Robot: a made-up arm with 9 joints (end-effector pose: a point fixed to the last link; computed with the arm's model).
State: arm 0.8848 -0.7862 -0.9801 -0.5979 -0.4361 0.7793 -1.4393 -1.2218 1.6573
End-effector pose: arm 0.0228 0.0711 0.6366 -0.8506 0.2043 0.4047 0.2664
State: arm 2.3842 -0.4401 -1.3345 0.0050 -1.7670 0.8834 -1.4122 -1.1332 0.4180
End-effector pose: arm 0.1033 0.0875 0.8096 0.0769 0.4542 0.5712 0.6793
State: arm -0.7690 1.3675 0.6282 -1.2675 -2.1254 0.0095 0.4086 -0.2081 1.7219
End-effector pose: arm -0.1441 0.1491 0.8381 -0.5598 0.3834 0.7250 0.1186
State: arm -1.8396 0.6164 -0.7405 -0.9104 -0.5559 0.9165 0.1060 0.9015 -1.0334
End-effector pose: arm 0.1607 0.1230 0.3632 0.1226 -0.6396 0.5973 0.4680
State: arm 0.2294 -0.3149 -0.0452 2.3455 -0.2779 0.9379 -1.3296 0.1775 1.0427
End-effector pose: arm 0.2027 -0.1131 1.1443 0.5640 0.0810 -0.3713 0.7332
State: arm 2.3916 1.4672 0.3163 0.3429 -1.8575 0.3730 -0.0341 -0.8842 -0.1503
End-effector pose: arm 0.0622 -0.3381 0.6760 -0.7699 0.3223 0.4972 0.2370
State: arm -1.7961 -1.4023 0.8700 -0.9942 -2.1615 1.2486 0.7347 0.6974 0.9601
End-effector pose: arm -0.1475 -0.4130 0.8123 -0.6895 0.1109 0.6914 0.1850
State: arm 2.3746 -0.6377 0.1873 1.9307 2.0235 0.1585 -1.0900 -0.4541 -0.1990
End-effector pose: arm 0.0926 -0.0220 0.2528 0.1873 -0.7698 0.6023 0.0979
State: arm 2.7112 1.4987 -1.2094 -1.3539 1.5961 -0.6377 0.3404 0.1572 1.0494
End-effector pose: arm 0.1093 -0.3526 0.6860 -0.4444 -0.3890 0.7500 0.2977
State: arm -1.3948 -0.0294 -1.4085 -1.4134 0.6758 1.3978 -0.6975 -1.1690 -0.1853
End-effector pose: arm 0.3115 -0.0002 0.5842 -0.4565 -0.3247 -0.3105 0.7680
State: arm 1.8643 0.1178 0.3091 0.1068 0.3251 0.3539 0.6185 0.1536 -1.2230
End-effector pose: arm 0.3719 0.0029 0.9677 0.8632 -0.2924 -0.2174 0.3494
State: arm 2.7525 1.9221 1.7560 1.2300 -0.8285 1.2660 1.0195 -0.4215 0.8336
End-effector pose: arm -0.0026 -0.0779 0.5562 -0.2281 -0.5306 0.3749 0.7252
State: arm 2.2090 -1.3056 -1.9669 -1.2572 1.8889 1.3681 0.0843 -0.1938 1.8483
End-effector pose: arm 0.1859 -0.3904 0.8863 0.3707 0.3280 -0.4750 0.7275
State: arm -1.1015 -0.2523 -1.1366 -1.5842 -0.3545 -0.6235 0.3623 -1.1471 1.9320
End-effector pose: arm 0.0564 -0.1091 0.4013 -0.3737 -0.9210 -0.0653 0.0882
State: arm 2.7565 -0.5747 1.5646 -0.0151 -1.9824 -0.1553 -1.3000 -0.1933 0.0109
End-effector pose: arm 0.3017 -0.2659 0.8960 0.4227 -0.3364 -0.6618 0.5198
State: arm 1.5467 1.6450 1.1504 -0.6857 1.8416 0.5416 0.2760 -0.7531 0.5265
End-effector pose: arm -0.1227 -0.2114 0.7619 0.3965 -0.5322 0.5357 0.5221
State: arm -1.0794 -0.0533 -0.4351 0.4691 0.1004 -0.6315 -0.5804 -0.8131 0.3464
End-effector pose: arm 0.2412 0.2132 0.8275 0.3091 0.8317 0.3992 0.2310
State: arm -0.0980 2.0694 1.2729 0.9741 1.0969 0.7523 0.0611 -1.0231 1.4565
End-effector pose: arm -0.2538 -0.3670 0.6160 -0.4587 -0.4758 0.5861 0.4688
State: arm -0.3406 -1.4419 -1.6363 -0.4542 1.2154 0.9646 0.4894 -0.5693 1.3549
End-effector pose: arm 0.5015 -0.3456 0.5885 -0.5934 0.3891 -0.7018 0.0631
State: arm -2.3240 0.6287 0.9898 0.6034 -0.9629 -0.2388 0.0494 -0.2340 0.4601
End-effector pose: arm 0.4446 -0.3813 0.6618 -0.0404 0.0889 -0.9411 0.3237
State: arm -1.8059 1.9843 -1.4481 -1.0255 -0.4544 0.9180 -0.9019 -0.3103 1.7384
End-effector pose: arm 0.4909 -0.1400 0.8404 0.0050 0.3705 0.8090 0.4563
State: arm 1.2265 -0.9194 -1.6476 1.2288 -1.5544 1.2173 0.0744 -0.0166 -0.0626
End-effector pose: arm 0.2201 0.1276 0.6232 0.0887 -0.1524 0.0706 0.9818
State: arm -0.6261 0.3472 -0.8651 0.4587 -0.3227 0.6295 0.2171 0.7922 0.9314
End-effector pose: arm -0.1829 0.0831 0.5595 0.0918 -0.5681 0.2407 0.7816
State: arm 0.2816 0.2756 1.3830 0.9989 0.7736 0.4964 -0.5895 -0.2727 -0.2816
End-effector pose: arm -0.0290 0.0558 1.0277 0.5328 0.0137 0.3135 0.7859
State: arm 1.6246 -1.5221 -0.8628 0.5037 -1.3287 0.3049 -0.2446 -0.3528 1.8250
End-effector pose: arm 0.3812 0.0901 0.4269 -0.7573 0.1953 -0.4420 0.4394
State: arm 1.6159 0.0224 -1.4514 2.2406 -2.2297 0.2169 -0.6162 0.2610 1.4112
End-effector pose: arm 0.0898 0.0516 0.2805 -0.1875 -0.7440 0.0331 0.6405
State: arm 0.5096 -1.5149 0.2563 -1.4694 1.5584 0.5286 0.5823 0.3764 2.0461
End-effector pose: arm 0.3948 0.0354 0.5991 -0.7309 0.4193 -0.4240 0.3319
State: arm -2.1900 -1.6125 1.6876 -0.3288 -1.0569 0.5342 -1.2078 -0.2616 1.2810
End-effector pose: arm 0.3682 -0.0683 0.4385 -0.3332 0.8788 -0.1892 0.2843
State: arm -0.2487 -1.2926 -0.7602 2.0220 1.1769 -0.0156 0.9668 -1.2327 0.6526
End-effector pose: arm 0.4150 -0.3488 1.0871 0.4420 0.2113 0.8552 0.1693
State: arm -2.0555 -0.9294 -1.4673 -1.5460 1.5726 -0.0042 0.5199 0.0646 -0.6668
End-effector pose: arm 0.2685 0.0047 0.6234 -0.1948 -0.6336 -0.0400 0.7477
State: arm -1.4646 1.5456 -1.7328 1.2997 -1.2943 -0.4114 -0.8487 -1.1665 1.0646
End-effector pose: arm 0.1882 0.2715 0.4331 -0.6690 0.0786 -0.0056 0.7391
